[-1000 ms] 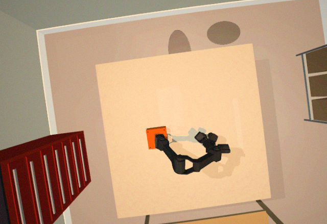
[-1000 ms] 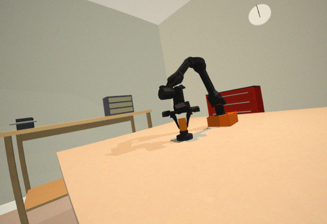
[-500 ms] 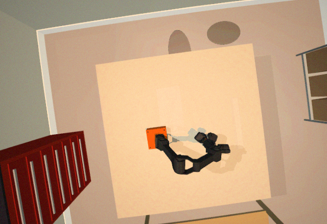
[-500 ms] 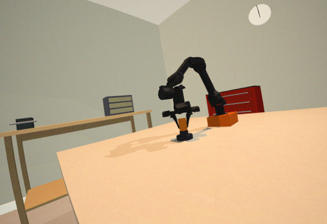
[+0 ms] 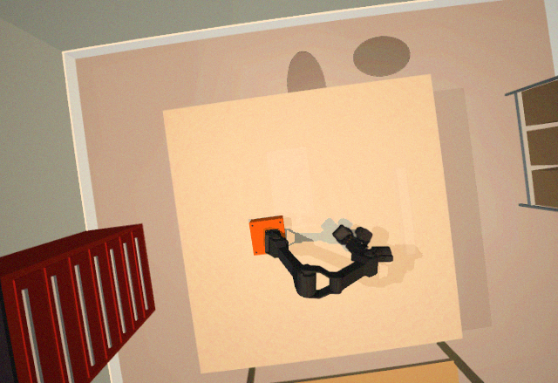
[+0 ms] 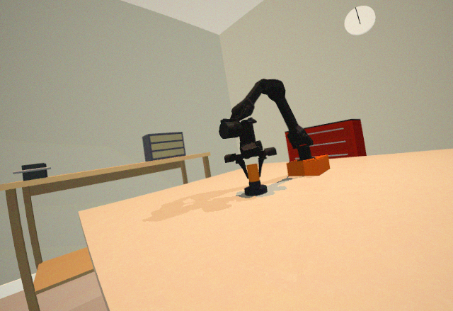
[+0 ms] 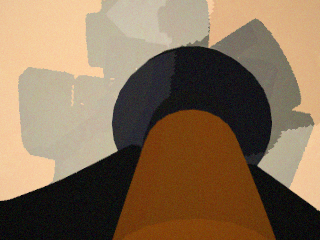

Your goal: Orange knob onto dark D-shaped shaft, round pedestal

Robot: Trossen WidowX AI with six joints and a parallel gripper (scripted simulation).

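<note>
The orange knob lies 2 cm above my gripper tip. From my gripper tip the other things lie so: dark round pedestal: 2 cm below.
</note>
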